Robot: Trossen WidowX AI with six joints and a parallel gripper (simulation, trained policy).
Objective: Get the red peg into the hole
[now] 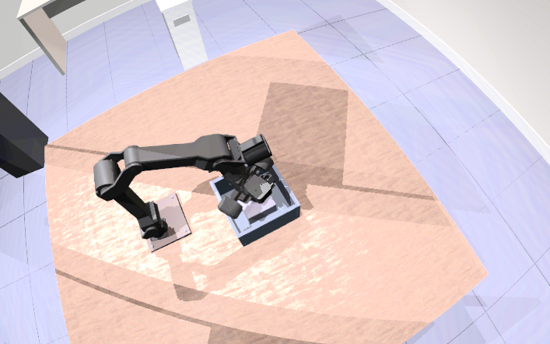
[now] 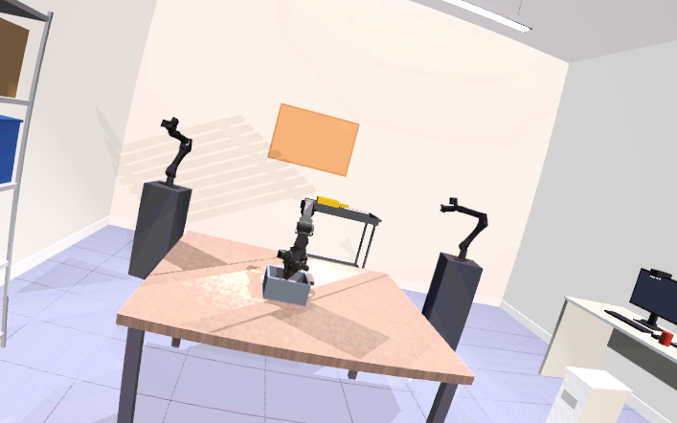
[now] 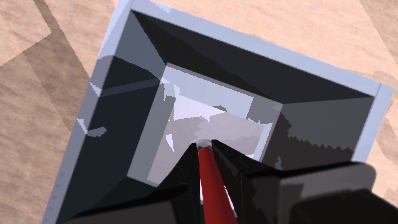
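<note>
The plate is 10 mm behind my gripper tip, 10 mm to the left of it and 30 mm below it. Also, from my gripper tip: grey box 10 mm behind, 10 mm to the left, 50 mm below; then red peg 10 mm behind, 10 mm to the left, 30 mm above.
</note>
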